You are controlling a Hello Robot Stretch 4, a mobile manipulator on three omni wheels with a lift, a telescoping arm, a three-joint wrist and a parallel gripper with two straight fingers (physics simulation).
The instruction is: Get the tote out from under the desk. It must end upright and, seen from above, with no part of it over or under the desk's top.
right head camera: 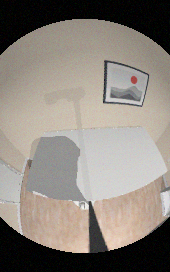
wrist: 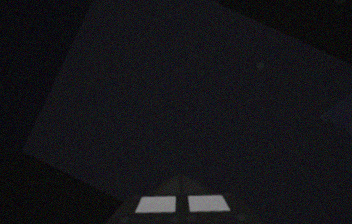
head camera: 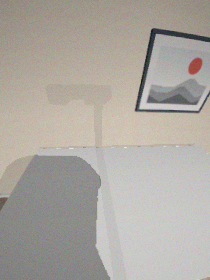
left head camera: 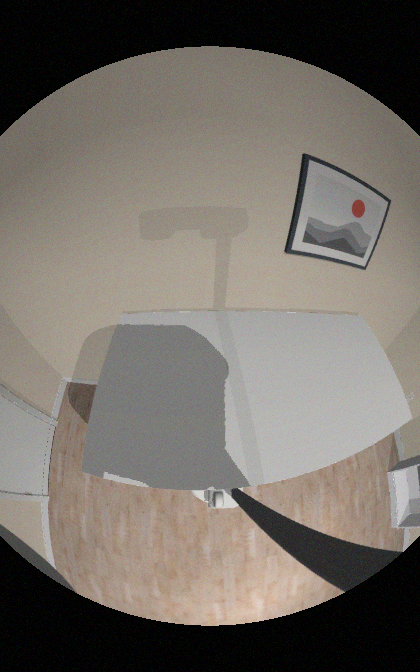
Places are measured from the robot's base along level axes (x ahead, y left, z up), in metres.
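Pixels of known places: gripper, fingertip midpoint: (wrist: 181, 189).
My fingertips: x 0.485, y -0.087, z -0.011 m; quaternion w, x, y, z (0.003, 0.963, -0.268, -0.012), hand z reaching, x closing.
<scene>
Behind a point stands the place of what it marks.
The tote (wrist: 175, 100) @(x 0.520, y -0.023, z -0.025 m) is dark navy, nearly black. The wrist view looks down into it: its flat bottom fills the middle, with darker walls around, and its rim does not show there. My gripper (wrist: 181, 189) @(x 0.485, y -0.087, z -0.011 m) is shut with its fingertips together and nothing seen between them, at the bottom of the wrist view, over or inside the tote. Whether it touches the tote cannot be told. The desk's white top (head camera: 160, 210) @(x 0.282, y -0.321, z 0.923 m) (left head camera: 310, 385) (right head camera: 120, 165) @(x 0.292, y -0.366, z 0.922 m) fills the lower middle of the head views. The tote and the gripper do not show in the head views.
The desk's back edge is by the beige wall, under a framed picture (head camera: 175, 75) @(x 0.828, y -0.455, z 1.492 m) (left head camera: 337, 215) (right head camera: 126, 84) @(x 0.830, y -0.486, z 1.475 m). A white and grey box-like piece (left head camera: 400, 497) stands at the right. A pale panel (left head camera: 25, 445) is at the left. Wood floor (left head camera: 165, 555) lies before the desk.
</scene>
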